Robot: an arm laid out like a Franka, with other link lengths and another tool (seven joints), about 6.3 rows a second.
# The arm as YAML. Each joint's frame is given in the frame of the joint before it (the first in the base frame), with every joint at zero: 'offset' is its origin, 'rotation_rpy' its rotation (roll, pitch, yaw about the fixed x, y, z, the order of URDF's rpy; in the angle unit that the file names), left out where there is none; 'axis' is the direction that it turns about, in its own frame. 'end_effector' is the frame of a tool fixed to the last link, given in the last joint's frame.
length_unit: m
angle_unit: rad
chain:
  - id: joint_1
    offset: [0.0, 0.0, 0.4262]
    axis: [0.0, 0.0, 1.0]
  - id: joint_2
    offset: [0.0, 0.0, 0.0]
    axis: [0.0, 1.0, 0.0]
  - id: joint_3
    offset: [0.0, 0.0, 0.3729]
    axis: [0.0, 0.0, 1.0]
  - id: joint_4
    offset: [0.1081, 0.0, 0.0]
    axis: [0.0, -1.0, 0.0]
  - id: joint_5
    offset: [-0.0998, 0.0, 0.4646]
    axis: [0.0, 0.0, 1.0]
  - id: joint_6
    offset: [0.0, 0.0, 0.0]
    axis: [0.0, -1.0, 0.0]
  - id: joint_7
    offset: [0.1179, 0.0, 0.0]
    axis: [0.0, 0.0, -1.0]
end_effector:
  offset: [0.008, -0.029, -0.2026]
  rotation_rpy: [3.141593, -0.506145, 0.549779]
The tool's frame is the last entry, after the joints.
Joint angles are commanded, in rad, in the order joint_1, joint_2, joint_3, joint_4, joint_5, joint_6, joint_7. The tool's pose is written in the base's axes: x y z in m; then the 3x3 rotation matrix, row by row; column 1 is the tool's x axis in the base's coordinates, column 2 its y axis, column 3 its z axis. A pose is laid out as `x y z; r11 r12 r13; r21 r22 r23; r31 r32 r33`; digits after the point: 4 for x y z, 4 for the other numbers.
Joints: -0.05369 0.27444 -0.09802 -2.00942 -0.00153 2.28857 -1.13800
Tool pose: 0.7609 -0.1212 0.3266; 0.0254 0.9995 0.0161; 0.8876 -0.0300 0.4597; 0.4600 0.0027 -0.8879
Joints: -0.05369 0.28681 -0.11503 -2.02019 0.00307 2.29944 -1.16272
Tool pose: 0.7553 -0.1328 0.3131; 0.0264 0.9996 0.0025; 0.8880 -0.0246 0.4592; 0.4591 -0.0099 -0.8883
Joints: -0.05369 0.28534 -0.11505 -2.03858 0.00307 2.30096 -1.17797
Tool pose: 0.7477 -0.1314 0.3042; 0.0206 0.9996 -0.0181; 0.8870 -0.0099 0.4617; 0.4614 -0.0255 -0.8868
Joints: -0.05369 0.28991 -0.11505 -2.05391 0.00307 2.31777 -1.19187
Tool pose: 0.7438 -0.1306 0.2948; 0.0099 0.9996 -0.0276; 0.8870 0.0040 0.4617; 0.4616 -0.0290 -0.8866
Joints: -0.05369 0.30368 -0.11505 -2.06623 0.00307 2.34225 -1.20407
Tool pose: 0.7413 -0.1302 0.2813; -0.0003 0.9994 -0.0352; 0.8875 0.0165 0.4605; 0.4608 -0.0311 -0.8870
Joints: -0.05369 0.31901 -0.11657 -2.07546 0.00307 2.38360 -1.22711
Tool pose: 0.7431 -0.1312 0.2709; -0.0276 0.9991 -0.0317; 0.8892 0.0390 0.4558; 0.4566 -0.0156 -0.8895
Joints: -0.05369 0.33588 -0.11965 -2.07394 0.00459 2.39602 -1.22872
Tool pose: 0.7432 -0.1338 0.2609; -0.0245 0.9991 -0.0335; 0.8899 0.0370 0.4546; 0.4555 -0.0187 -0.8900
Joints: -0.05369 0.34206 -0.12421 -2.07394 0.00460 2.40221 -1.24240
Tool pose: 0.7429 -0.1369 0.2573; -0.0327 0.9987 -0.0384; 0.8905 0.0466 0.4525; 0.4537 -0.0194 -0.8909
